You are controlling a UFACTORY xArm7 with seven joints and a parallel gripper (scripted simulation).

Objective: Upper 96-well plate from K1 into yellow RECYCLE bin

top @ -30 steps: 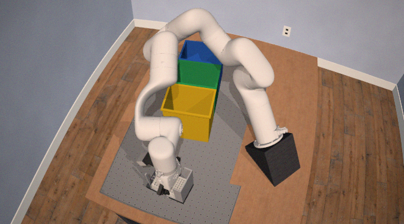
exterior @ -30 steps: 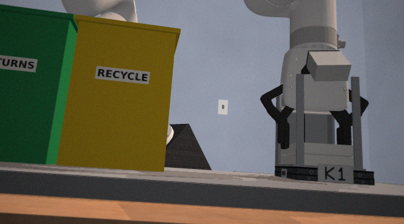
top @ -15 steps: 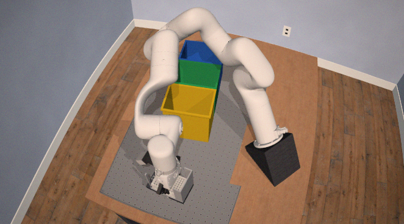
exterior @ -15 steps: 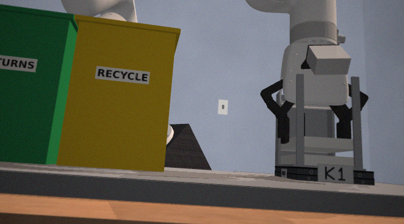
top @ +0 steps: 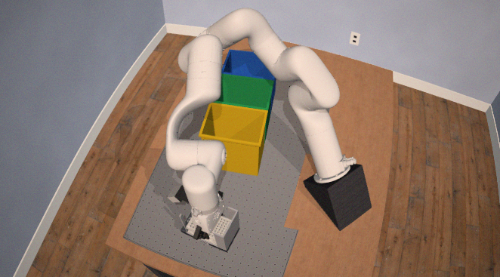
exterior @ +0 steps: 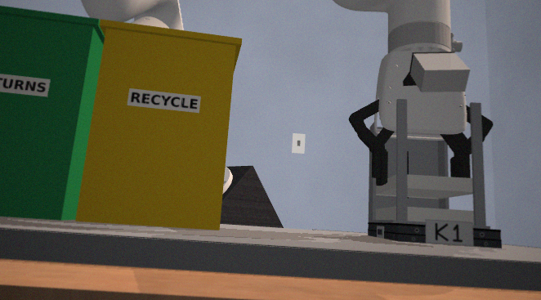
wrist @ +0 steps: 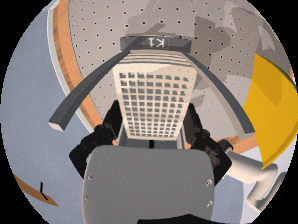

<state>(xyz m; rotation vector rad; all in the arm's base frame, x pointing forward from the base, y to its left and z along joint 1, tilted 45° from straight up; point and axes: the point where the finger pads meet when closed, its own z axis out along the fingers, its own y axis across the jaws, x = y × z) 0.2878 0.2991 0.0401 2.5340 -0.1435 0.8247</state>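
My gripper is now 9 cm short of the K1 sign, 2 cm to the left of it and 6 cm above it. The rest, counted from my hand: green bin (3 cm behind, 42 cm to the right, 2 cm above); yellow bin (3 cm behind, 29 cm to the right, 2 cm above); blue bin (4 cm behind, 55 cm to the right, 2 cm above).
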